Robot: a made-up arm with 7 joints.
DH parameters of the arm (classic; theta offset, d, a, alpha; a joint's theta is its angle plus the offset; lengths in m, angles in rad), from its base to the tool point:
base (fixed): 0 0.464 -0.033 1.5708
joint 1: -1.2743 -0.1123 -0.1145 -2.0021
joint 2: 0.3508 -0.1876 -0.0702 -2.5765
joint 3: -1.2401 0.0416 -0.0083 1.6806
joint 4: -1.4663 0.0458 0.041 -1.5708
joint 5: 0 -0.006 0.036 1.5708
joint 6: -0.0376 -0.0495 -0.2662 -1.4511
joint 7: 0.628 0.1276 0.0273 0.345
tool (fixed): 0.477 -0.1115 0 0
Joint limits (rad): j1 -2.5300..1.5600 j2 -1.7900..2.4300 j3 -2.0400..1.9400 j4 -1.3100..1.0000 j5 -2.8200..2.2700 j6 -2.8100..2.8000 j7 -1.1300..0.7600
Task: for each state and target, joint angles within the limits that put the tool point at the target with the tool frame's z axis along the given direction. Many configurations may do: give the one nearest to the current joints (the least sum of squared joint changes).
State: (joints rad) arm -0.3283 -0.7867 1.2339 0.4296 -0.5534 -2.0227 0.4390
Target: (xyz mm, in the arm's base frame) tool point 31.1 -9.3 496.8 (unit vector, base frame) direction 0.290 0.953 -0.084
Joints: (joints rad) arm -0.2298 -1.1315 1.3296 -0.1333 -0.9367 -1.8980 0.0629
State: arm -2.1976 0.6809 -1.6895 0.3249 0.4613 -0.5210 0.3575
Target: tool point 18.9 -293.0 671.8 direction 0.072 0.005 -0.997
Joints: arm -1.9878 1.3834 -1.8619 -0.1550 1.0345 -0.7522 0.4735
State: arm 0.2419 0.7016 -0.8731 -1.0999 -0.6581 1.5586 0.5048
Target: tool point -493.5 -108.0 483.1 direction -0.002 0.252 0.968
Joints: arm -0.2700 0.5935 -0.8008 -1.1806 -0.3886 1.7881 0.3233
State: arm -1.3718 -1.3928 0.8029 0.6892 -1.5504 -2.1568 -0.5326
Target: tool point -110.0 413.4 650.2 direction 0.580 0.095 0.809
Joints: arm -0.9507 -1.0367 0.4966 0.7175 -1.7559 -2.6022 -0.3232
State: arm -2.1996 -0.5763 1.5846 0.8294 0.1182 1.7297 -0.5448
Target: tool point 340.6 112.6 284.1 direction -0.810 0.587 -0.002
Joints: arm -2.4859 -0.8651 1.9400 0.8368 1.0640 2.1437 0.1428
